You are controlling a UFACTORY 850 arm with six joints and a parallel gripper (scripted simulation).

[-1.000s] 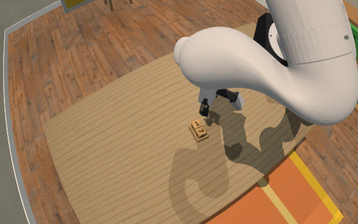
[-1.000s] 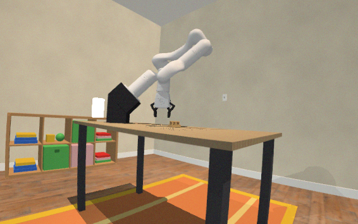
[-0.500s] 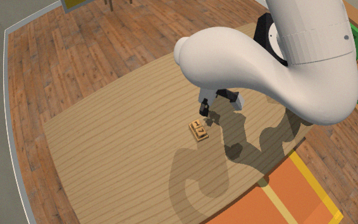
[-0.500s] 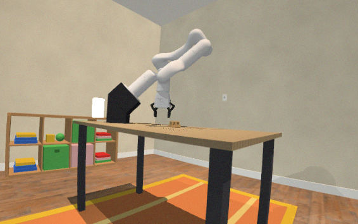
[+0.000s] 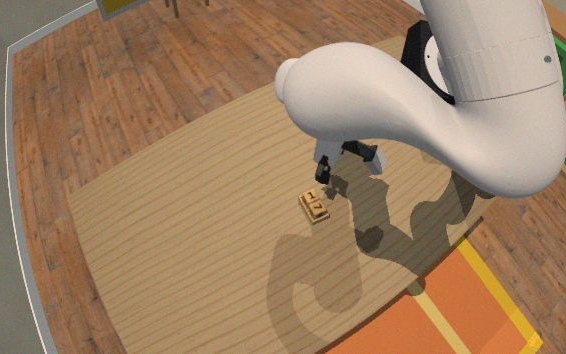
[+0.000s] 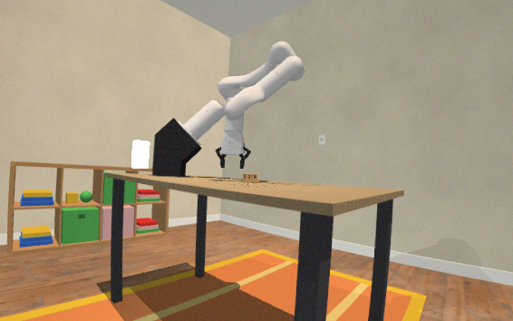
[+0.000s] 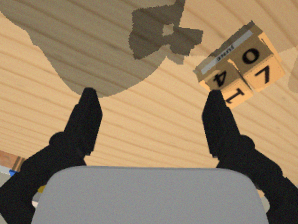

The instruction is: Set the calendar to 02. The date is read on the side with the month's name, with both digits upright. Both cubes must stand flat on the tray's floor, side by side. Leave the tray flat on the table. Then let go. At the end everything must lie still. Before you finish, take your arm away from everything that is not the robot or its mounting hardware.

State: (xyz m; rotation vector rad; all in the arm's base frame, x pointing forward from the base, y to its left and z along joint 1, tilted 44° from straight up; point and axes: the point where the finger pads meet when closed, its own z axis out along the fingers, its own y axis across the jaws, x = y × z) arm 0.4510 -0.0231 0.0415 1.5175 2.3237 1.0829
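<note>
The wooden cube lies 7 cm ahead of my hand, 3 cm to the left of it and 5 cm below it. Also, from my hand: wooden calendar tray (7 cm ahead, 5 cm to the left, 6 cm below).
</note>
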